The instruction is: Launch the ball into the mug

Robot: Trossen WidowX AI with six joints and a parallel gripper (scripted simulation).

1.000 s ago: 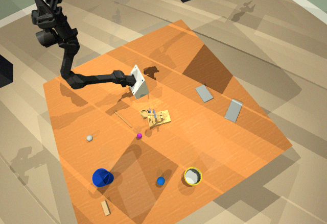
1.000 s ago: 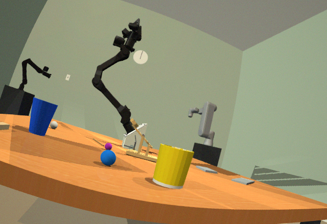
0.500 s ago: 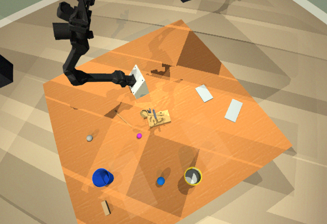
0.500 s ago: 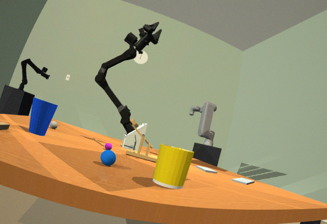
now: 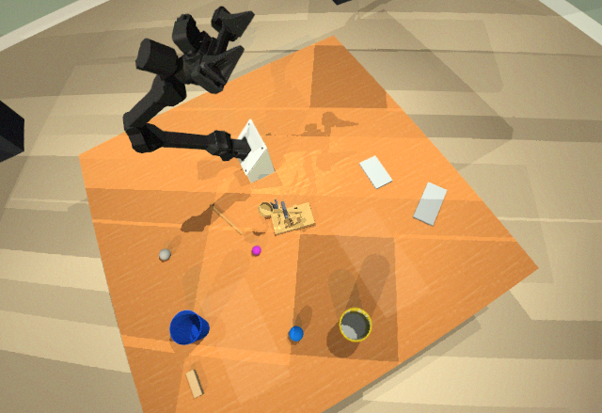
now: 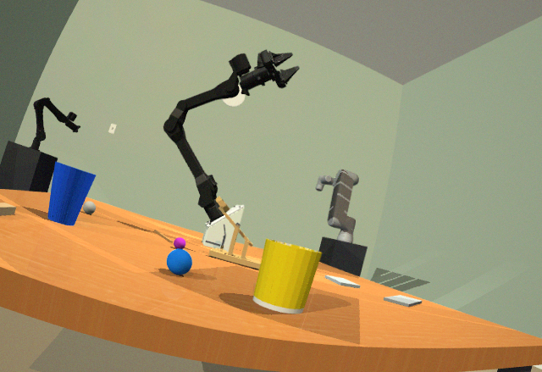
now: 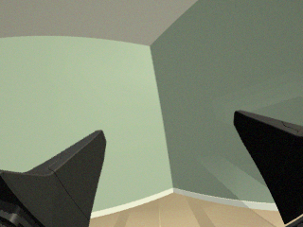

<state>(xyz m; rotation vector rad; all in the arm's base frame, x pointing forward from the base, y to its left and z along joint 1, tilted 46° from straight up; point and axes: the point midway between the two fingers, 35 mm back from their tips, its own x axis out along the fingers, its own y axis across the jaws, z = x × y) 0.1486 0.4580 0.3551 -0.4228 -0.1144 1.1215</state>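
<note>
Right now my gripper tip is 620 mm above the wooden catapult, 70 mm short of it and 60 mm to the left of it. Round my gripper tip: blue ball (670 mm below, 450 mm ahead, 180 mm to the right); then thin stick (690 mm below, 250 mm to the right, 10 mm behind); then magenta ball (680 mm below, 190 mm to the right, 150 mm ahead).
</note>
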